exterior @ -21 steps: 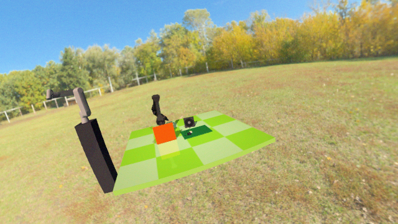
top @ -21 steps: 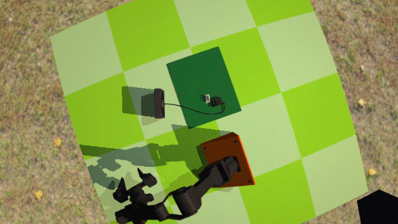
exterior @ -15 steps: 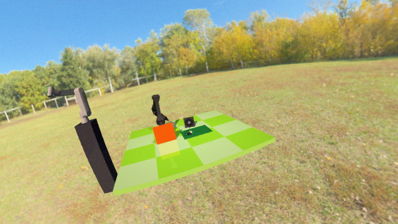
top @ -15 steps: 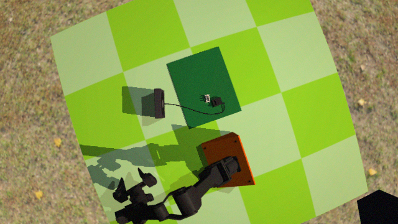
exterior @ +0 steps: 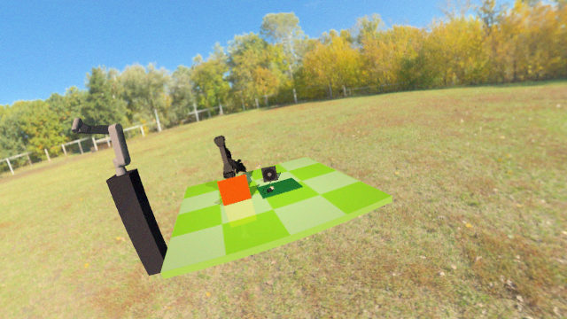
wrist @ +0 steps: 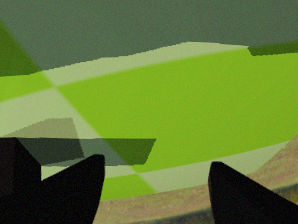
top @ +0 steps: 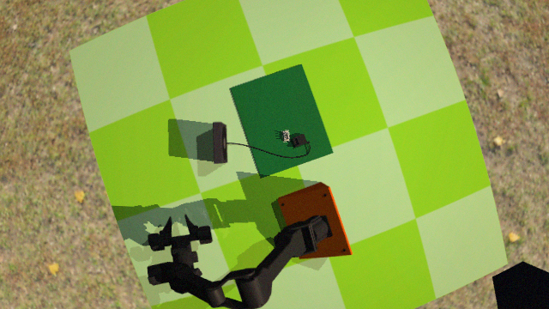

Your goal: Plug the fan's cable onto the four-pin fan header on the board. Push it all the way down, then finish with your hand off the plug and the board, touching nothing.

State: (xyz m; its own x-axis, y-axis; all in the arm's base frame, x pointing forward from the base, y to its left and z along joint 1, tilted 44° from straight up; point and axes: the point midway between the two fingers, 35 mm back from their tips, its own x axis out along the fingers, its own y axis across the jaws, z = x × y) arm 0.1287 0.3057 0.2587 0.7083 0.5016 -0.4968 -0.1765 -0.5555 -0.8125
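The black fan plug is 10 cm ahead of my gripper tip, 43 cm to the right of it and 7 cm below it. Also, from my gripper tip: black fan: 17 cm ahead, 21 cm to the right, 3 cm below; light-coloured header: 13 cm ahead, 39 cm to the right, 8 cm below; board: 18 cm ahead, 40 cm to the right, 10 cm below.
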